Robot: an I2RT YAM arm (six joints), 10 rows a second.
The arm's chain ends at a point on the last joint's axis. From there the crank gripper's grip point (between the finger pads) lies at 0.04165 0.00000 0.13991 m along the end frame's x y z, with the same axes.
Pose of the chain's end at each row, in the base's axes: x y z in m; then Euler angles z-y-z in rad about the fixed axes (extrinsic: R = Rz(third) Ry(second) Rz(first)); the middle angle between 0 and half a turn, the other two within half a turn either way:
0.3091 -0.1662 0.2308 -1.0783 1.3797 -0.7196
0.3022 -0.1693 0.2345 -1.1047 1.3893 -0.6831
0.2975 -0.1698 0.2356 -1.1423 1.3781 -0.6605
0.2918 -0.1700 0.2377 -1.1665 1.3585 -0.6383
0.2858 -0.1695 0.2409 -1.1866 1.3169 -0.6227
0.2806 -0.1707 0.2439 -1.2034 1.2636 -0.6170
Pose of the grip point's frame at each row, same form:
0.3910 -0.2868 0.2380 -1.0783 1.3797 -0.7196
0.3881 -0.2872 0.2413 -1.1047 1.3893 -0.6831
0.3853 -0.2860 0.2454 -1.1423 1.3781 -0.6605
0.3816 -0.2843 0.2512 -1.1665 1.3585 -0.6383
0.3765 -0.2821 0.2609 -1.1866 1.3169 -0.6227
0.3706 -0.2822 0.2719 -1.2034 1.2636 -0.6170

